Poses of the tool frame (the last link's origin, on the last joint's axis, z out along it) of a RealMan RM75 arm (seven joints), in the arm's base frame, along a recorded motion.
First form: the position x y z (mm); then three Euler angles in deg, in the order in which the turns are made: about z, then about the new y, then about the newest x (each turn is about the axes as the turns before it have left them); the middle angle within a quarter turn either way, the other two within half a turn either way.
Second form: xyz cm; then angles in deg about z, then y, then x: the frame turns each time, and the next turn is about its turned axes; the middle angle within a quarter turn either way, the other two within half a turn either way. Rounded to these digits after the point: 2 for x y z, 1 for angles.
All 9 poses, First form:
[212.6 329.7 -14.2 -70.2 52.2 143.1]
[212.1 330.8 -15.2 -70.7 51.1 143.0]
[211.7 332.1 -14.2 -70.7 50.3 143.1]
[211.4 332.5 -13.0 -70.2 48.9 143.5]
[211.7 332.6 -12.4 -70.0 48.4 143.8]
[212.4 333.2 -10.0 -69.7 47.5 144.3]
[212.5 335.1 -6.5 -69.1 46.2 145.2]
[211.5 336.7 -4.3 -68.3 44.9 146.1]
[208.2 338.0 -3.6 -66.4 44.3 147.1]
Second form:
[21.26 32.97 -1.42 -70.2 52.2 143.1]
[21.21 33.08 -1.52 -70.7 51.1 143.0]
[21.17 33.21 -1.42 -70.7 50.3 143.1]
[21.14 33.25 -1.30 -70.2 48.9 143.5]
[21.17 33.26 -1.24 -70.0 48.4 143.8]
[21.24 33.32 -1.00 -69.7 47.5 144.3]
[21.25 33.51 -0.65 -69.1 46.2 145.2]
[21.15 33.67 -0.43 -68.3 44.9 146.1]
[20.82 33.80 -0.36 -66.4 44.3 147.1]

